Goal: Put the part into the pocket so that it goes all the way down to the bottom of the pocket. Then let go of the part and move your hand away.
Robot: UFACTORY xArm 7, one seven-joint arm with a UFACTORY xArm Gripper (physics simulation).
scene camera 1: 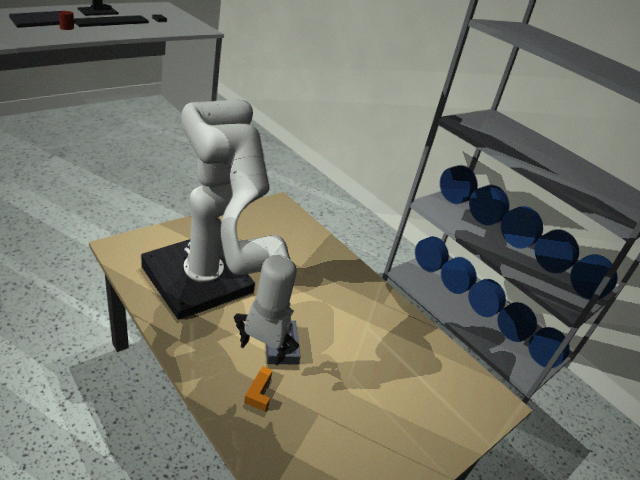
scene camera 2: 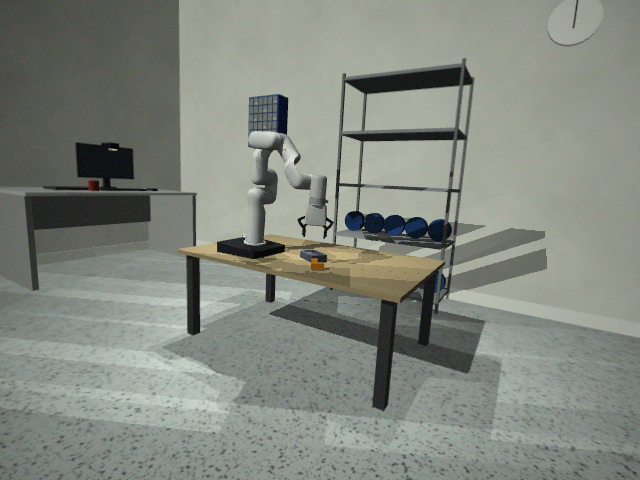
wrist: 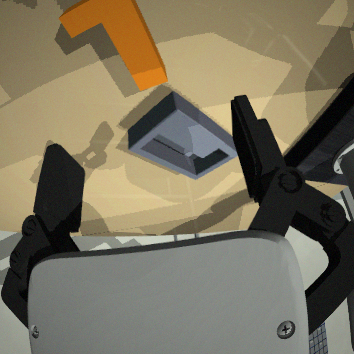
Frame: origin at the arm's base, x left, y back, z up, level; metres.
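Seen in the pictures: gripper, fingertip midpoint: (scene camera 1: 261, 352) (scene camera 2: 314, 237) (wrist: 144, 135); arm's base, origin of the base link: (scene camera 1: 203, 267) (scene camera 2: 254, 243).
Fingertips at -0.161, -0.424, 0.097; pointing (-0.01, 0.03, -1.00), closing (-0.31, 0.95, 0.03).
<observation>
Offsets run from my fingertips to a thing's top centre, as dx, dy, dz. Level surfaces: height alone.
The part, an orange L-shaped block @(+0.007, -0.021, -0.114) (scene camera 1: 254, 393) (scene camera 2: 317, 266) (wrist: 125, 35), lies flat on the table beside the pocket block, apart from it. The blue-grey block with the pocket @(+0.160, +0.063, -0.108) (scene camera 1: 292, 357) (scene camera 2: 319, 257) (wrist: 190, 120) sits on the table between the part and the robot base. Its recess shows without the part in it in the wrist view. My gripper (scene camera 1: 262, 353) (scene camera 2: 314, 236) (wrist: 144, 135) is open and empty, tilted, well above the table. In scene camera 1 it partly covers the pocket block.
The black base plate (scene camera 1: 170, 294) (scene camera 2: 232, 248) carries the arm at one end of the wooden table @(dz -0.144) (scene camera 1: 465, 413) (scene camera 2: 361, 281). A metal shelf rack (scene camera 1: 424, 155) (scene camera 2: 339, 155) with blue round objects stands behind the table. A desk (scene camera 1: 191, 36) (scene camera 2: 170, 194) stands farther off.
</observation>
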